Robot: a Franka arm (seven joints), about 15 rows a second.
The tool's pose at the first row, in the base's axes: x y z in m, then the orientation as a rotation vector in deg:
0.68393 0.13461 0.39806 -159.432 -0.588 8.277
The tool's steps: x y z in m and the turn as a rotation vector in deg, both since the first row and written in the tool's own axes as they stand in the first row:
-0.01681 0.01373 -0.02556 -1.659 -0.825 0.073
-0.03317 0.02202 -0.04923 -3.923 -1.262 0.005
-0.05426 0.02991 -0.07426 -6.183 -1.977 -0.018
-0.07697 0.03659 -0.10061 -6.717 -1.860 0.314
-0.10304 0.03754 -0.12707 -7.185 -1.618 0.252
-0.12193 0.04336 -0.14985 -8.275 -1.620 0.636
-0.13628 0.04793 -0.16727 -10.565 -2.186 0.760
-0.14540 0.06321 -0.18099 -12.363 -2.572 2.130
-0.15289 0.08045 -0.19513 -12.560 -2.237 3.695
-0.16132 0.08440 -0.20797 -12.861 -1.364 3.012
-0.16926 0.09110 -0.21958 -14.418 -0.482 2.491
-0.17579 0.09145 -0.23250 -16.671 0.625 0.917
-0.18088 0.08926 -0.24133 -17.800 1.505 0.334
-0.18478 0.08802 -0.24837 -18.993 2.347 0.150
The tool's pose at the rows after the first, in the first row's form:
0.66966 0.11245 0.41878 -161.029 -0.819 9.508
0.65570 0.09605 0.43959 -163.249 -1.202 10.198
0.63717 0.07944 0.46227 -165.438 -1.600 11.309
0.61719 0.06346 0.48677 -165.996 -1.136 11.252
0.59393 0.05274 0.51369 -166.482 -1.200 10.909
0.57739 0.03890 0.53477 -167.586 -0.733 11.061
0.56484 0.02821 0.55085 -169.822 -0.882 12.023
0.55699 0.00890 0.55923 -171.622 0.893 13.046
0.55079 -0.01236 0.56716 -171.879 3.283 12.979
0.54366 -0.02073 0.57860 -172.254 2.485 11.521
0.53687 -0.03124 0.58788 -173.874 1.843 10.135
0.53168 -0.03622 0.60045 -176.154 -0.386 8.121
0.52754 -0.03736 0.60995 -177.309 -1.120 6.657
0.52439 -0.03873 0.61733 -178.533 -1.270 5.343

